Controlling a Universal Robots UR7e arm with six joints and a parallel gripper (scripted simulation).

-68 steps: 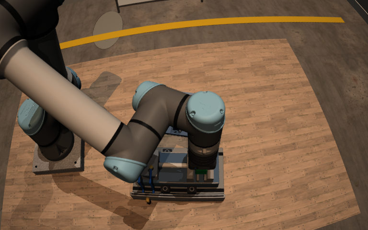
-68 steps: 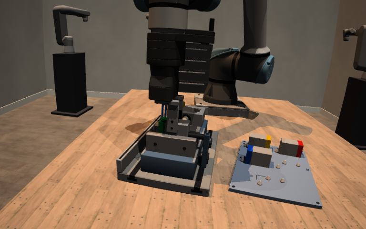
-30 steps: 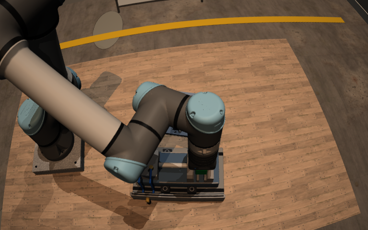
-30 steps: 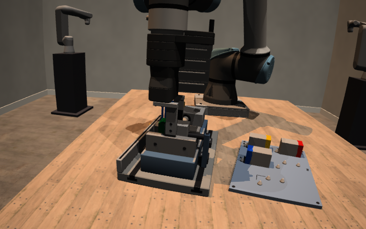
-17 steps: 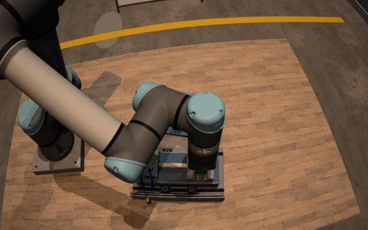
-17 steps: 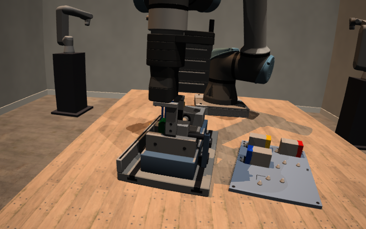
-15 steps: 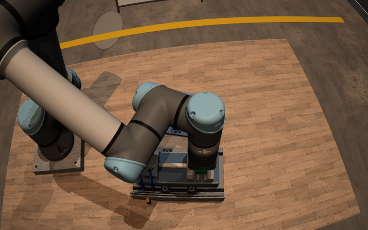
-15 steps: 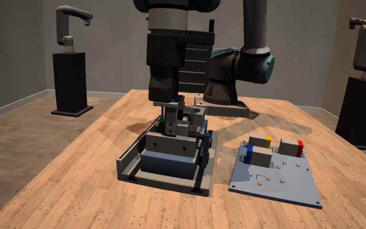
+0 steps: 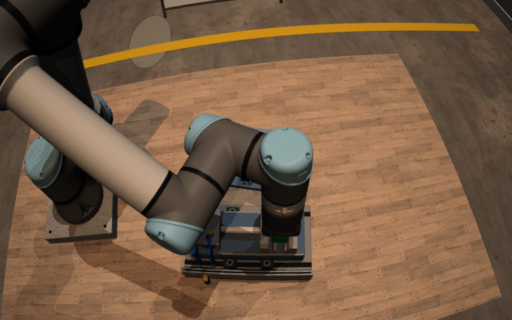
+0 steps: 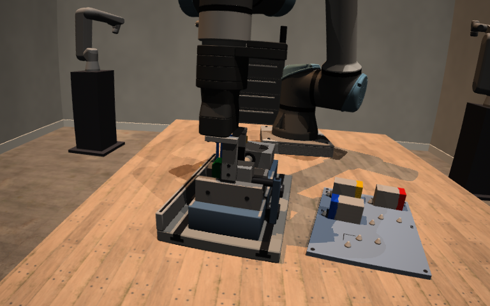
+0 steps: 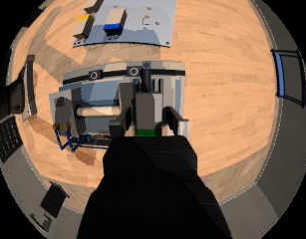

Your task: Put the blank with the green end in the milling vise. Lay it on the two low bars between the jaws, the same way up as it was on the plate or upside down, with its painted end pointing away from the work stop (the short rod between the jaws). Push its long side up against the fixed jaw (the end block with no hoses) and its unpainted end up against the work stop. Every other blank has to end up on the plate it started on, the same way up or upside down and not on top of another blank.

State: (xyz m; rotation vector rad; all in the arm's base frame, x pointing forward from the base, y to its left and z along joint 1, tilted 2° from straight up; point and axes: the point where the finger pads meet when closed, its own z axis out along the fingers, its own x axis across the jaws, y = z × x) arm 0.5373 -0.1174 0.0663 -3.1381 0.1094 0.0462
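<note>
Now: hand 2 cm above the green-ended blank. Also, from my hand: hosed end block: 17 cm behind, 4 cm below, 1 cm to the left; work stop rod: 5 cm to the left, 3 cm below; fixed jaw: 4 cm below, 3 cm ahead.
</note>
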